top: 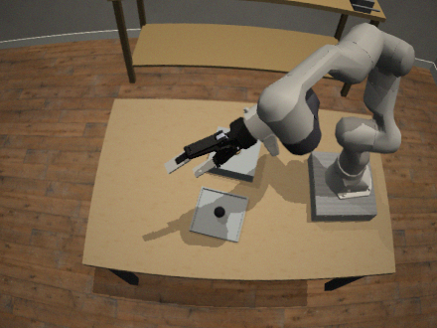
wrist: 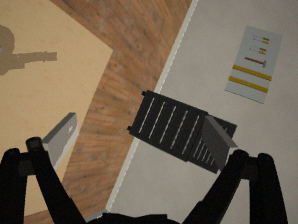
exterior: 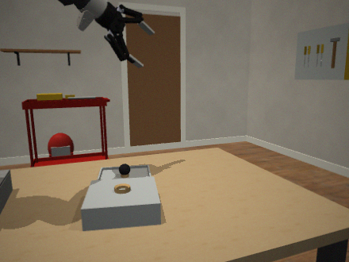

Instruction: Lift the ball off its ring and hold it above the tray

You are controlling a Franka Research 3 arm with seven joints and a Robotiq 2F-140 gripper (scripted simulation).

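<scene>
My gripper is now 100 mm past the black ball, 60 mm to the left of it and 440 mm above it. Round my hand: shallow grey tray 100 mm behind, 60 mm to the right, 460 mm below; then grey stand 130 mm behind, 320 mm to the right, 420 mm below.
</scene>
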